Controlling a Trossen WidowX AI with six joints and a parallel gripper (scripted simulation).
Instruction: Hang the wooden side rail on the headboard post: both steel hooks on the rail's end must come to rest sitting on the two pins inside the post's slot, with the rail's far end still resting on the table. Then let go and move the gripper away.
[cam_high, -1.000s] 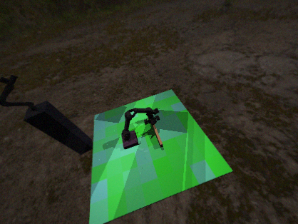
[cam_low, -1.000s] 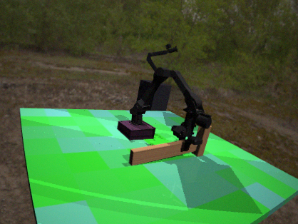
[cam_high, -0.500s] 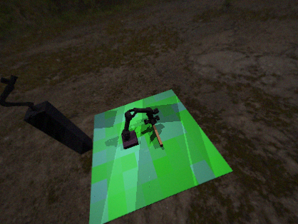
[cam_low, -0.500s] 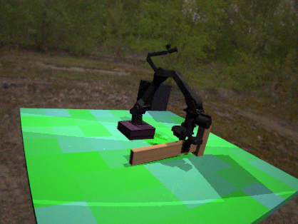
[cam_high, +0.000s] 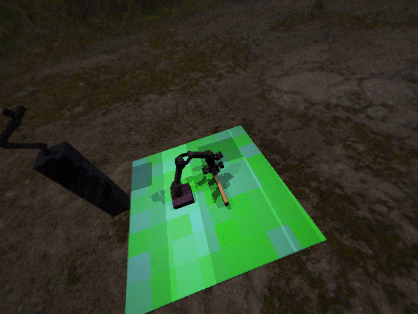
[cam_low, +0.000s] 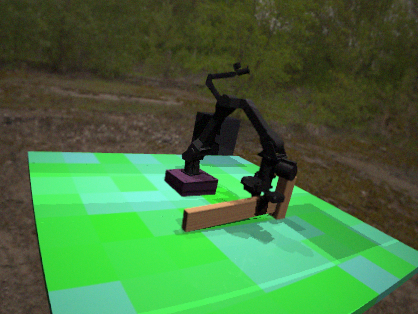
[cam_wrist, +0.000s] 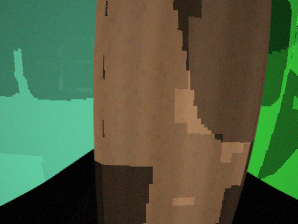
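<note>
The wooden headboard post lies 130 mm to the left of my gripper tip, 40 mm above it and 20 mm ahead of it.
</note>
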